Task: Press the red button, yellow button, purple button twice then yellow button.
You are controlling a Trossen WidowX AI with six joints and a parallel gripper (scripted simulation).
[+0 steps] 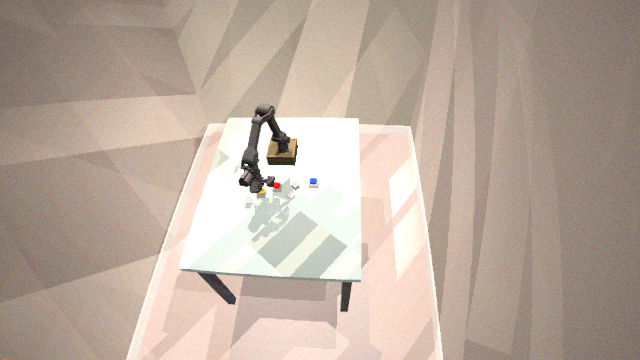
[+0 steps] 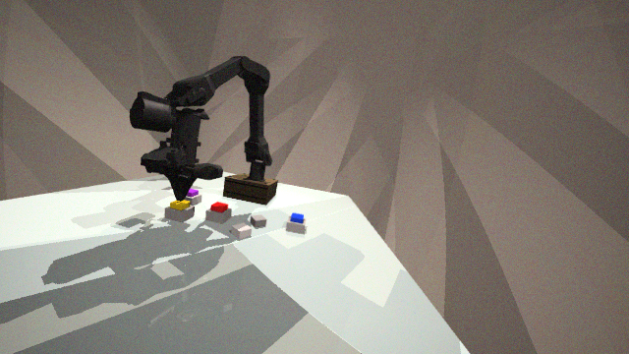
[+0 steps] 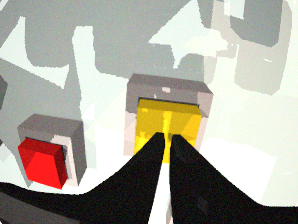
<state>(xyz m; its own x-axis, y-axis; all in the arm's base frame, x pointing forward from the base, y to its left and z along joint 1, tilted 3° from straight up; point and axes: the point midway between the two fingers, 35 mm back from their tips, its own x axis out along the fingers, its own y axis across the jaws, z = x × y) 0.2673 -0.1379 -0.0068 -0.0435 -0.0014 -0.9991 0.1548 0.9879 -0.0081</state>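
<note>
Right now my gripper tip is 100 mm past the purple button, 30 mm to the left of it and 10 mm above it. The rest, counted from my gripper tip: red button (90 mm to the left, 30 mm behind, 10 mm below); blue button (290 mm to the left, 30 mm behind, 10 mm below); yellow button (10 mm below).
</note>
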